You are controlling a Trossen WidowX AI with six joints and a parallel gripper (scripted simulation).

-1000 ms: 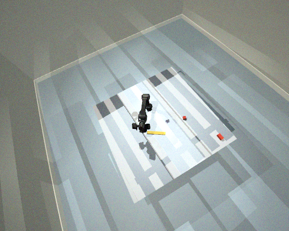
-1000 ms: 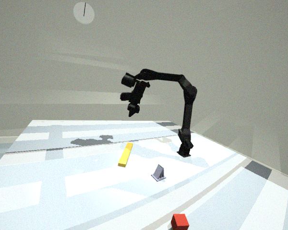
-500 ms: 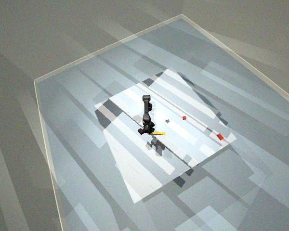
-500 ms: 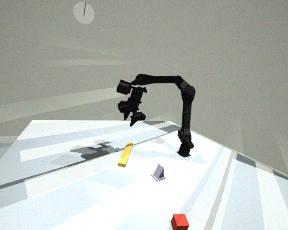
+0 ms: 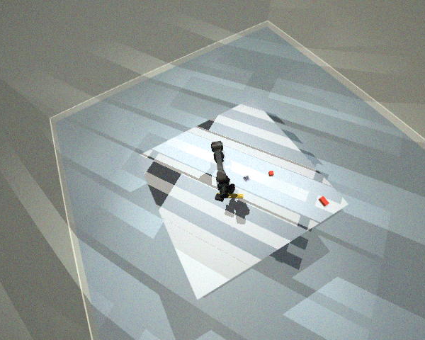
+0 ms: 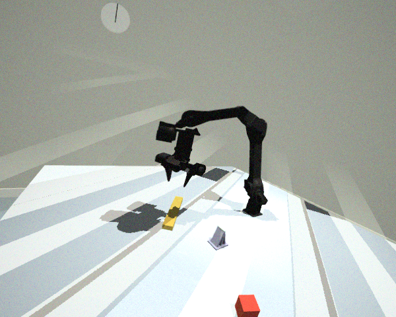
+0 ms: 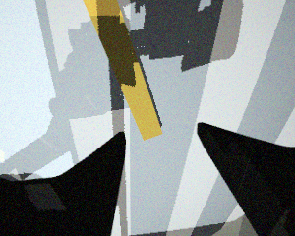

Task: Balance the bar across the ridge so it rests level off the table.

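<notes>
My gripper tip is now 9 cm above the yellow bar, 5 cm to the right of it and 2 cm short of it. The rest, counted from my gripper tip: red cube 44 cm to the left, 8 cm below, 3 cm ahead.
</notes>
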